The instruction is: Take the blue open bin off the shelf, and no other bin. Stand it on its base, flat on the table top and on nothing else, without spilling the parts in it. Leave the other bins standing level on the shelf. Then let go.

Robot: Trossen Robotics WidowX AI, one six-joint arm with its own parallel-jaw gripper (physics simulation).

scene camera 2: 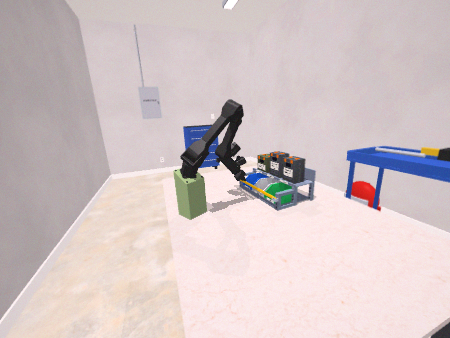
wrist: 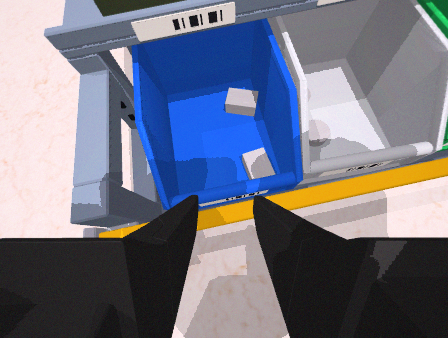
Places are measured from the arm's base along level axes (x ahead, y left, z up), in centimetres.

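Pixels of known places: gripper, between the fingertips: [scene camera 2: 244, 179] [wrist: 226, 202]; arm's base, origin of its link: [scene camera 2: 188, 173].
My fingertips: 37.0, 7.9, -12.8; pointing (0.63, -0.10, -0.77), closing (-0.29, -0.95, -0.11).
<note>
Ahead of a thing's pixels: the offset from my fingertips to its top centre, as dx, dy, dz. "*": to the spot under its first point. Level surfaces: height alone.
The blue open bin {+7.7, -1.4, +1.0} [scene camera 2: 255, 177] [wrist: 195, 125] stands on the lower level of the grey shelf [scene camera 2: 311, 190] [wrist: 91, 130], at its far end in the scene view. Two light grey blocks, one {+10.3, -4.6, -4.7} [wrist: 241, 101] toward the back and one {+3.1, -3.7, -4.7} [wrist: 259, 165] near the front lip, lie in it. My gripper [scene camera 2: 243, 178] [wrist: 226, 202] is partly open and empty. In the wrist view its two fingertips appear at the bin's front rim, over the label and the yellow bar {-1.6, -11.0, -0.6} [scene camera 2: 260, 191] [wrist: 350, 187]. Whether they touch the rim is unclear.
A grey-white bin {+6.9, -12.1, +1.0} [wrist: 345, 100] stands right beside the blue one, then a green bin [scene camera 2: 283, 192] [wrist: 441, 15]. Dark boxes {* +10.1, -28.0, +10.6} [scene camera 2: 294, 169] stand on the shelf's upper level. The shelf is on the pale table top {dz -7.1} [scene camera 2: 300, 260]. My arm's green pedestal [scene camera 2: 190, 197] stands at the table's edge.
</note>
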